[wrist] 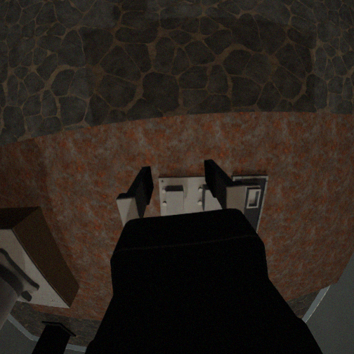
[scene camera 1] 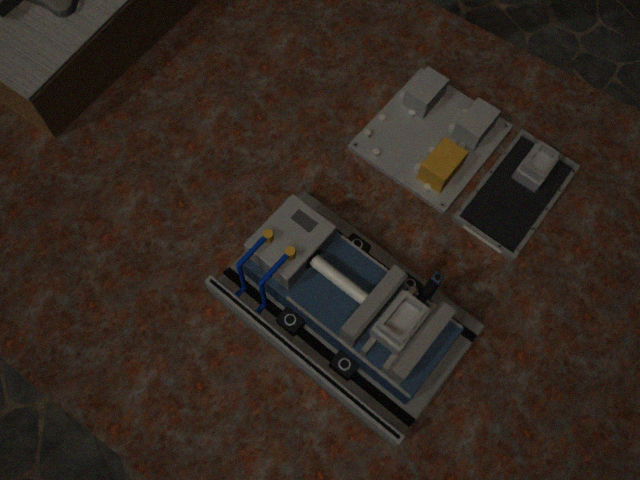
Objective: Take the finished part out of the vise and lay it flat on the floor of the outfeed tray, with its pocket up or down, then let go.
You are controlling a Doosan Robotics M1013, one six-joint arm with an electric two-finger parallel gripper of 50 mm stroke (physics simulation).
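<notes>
The finished part [scene camera 1: 402, 319], a pale grey block with a pocket facing up, sits between the two jaws of the blue and grey vise [scene camera 1: 323, 299]. Whether both jaws touch it is hard to tell. The outfeed tray [scene camera 1: 483, 238] [wrist: 265, 195] has a dark floor and a pale rim. Another pale pocketed part [scene camera 1: 537, 166] [wrist: 253, 198] lies at one end of it, pocket up. My gripper [wrist: 178, 173] is open and empty, high above the table. It does not show in the scene view, and the vise does not show in the wrist view.
A pale plate [scene camera 1: 392, 139] [wrist: 192, 181] beside the tray carries two grey blocks and a yellow block [scene camera 1: 443, 161]. Blue hoses [scene camera 1: 262, 281] and a dark upright piece [scene camera 1: 431, 286] rise at the vise. A large brown-sided box [scene camera 1: 103, 67] [wrist: 47, 250] with a pale top stands on the table.
</notes>
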